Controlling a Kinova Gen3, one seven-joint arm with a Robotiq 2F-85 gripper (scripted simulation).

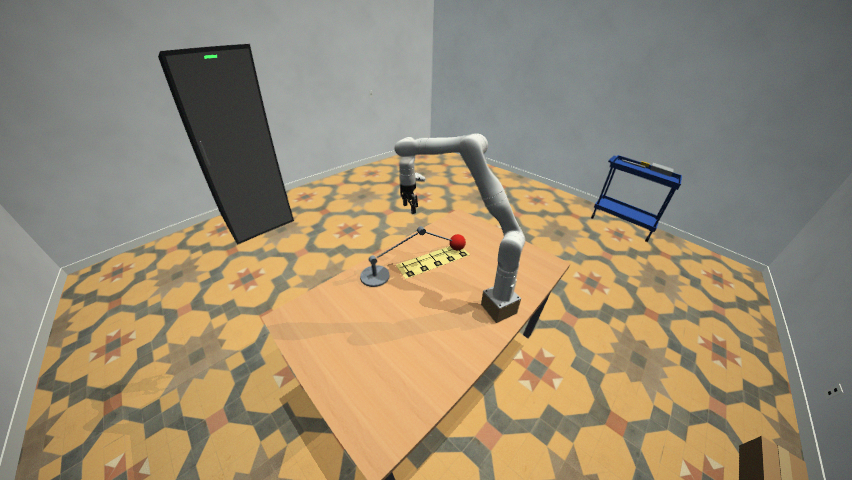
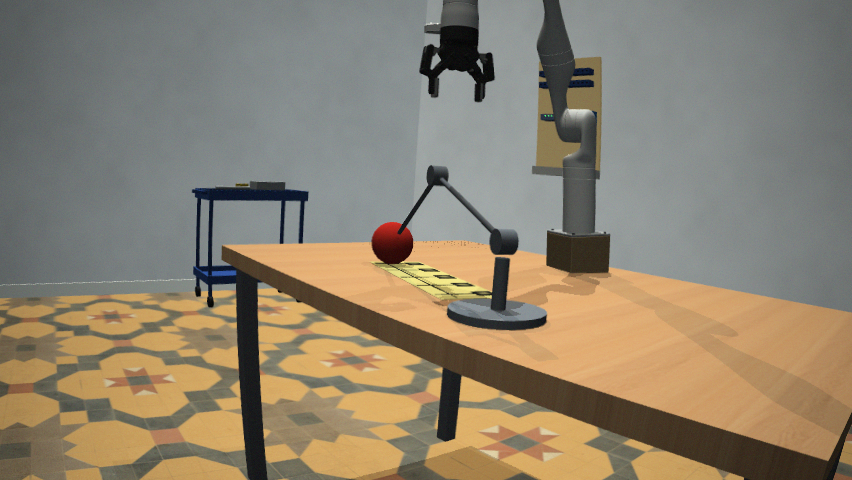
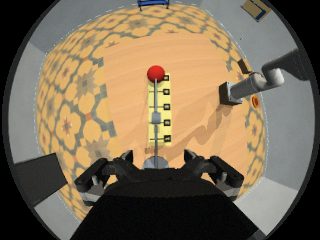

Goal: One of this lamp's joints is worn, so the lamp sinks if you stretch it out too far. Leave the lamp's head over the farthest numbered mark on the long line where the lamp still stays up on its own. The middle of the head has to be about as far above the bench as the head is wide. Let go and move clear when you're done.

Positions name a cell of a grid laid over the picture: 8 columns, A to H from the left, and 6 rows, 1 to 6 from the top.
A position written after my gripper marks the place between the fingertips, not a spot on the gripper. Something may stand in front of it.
Observation:
In view: my gripper (image 2: E2), a red ball head (image 2: D4), a round grey base (image 2: E4) and a yellow numbered strip (image 2: E4).
My gripper also shows in image 3 (image 3: D4). The yellow numbered strip also shows in image 1 (image 1: D4) and in image 3 (image 3: E3).

